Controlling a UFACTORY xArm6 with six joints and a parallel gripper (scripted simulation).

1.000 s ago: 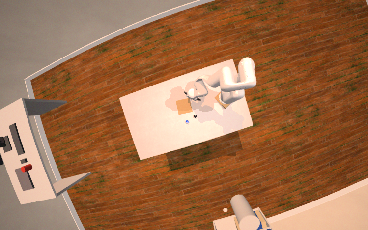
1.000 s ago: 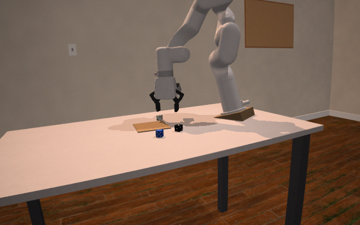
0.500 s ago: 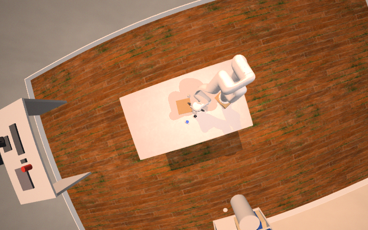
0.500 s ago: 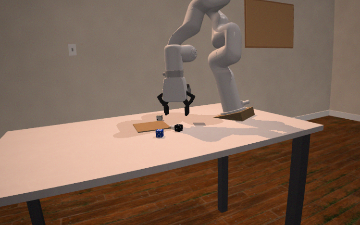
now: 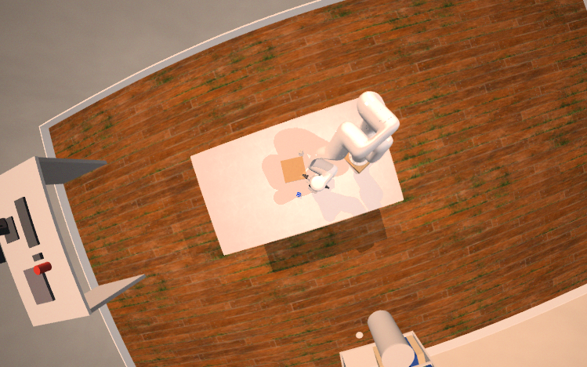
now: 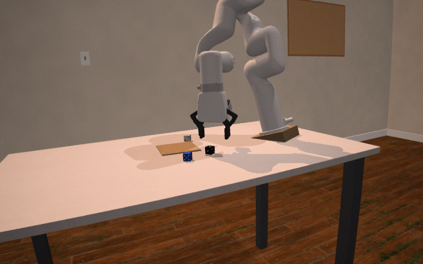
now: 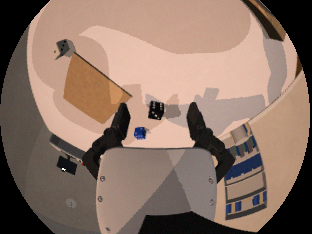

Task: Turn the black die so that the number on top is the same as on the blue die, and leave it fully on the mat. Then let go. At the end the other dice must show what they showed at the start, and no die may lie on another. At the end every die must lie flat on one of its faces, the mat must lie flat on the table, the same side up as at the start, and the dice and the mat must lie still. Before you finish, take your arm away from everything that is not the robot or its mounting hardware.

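Now: the black die 4 cm below my hand, 3 cm ahead of it and 2 cm to the left of it. Round my hand: blue die (12 cm ahead, 6 cm to the left, 4 cm below); mat (11 cm ahead, 10 cm to the right, 5 cm below); white die (20 cm to the right, 4 cm below, 4 cm ahead).
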